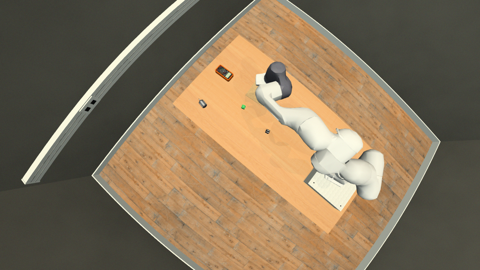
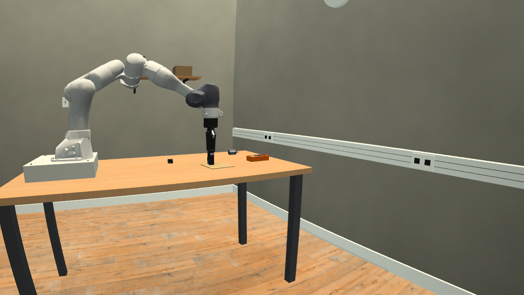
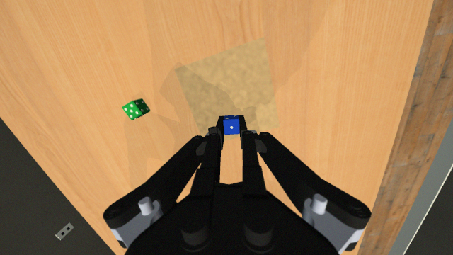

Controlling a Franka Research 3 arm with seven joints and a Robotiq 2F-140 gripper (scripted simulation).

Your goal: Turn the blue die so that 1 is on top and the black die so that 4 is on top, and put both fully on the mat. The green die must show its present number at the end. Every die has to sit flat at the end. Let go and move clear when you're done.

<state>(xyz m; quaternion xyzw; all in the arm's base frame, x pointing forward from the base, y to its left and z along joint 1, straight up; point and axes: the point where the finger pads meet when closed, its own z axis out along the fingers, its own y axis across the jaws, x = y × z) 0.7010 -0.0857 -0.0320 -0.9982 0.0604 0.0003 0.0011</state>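
My gripper is now 20 mm above the blue die. Also, from my hand: tan mat (40 mm below, 40 mm ahead); green die (150 mm to the left, 50 mm ahead, 30 mm below); black die (190 mm behind, 180 mm to the left, 30 mm below).
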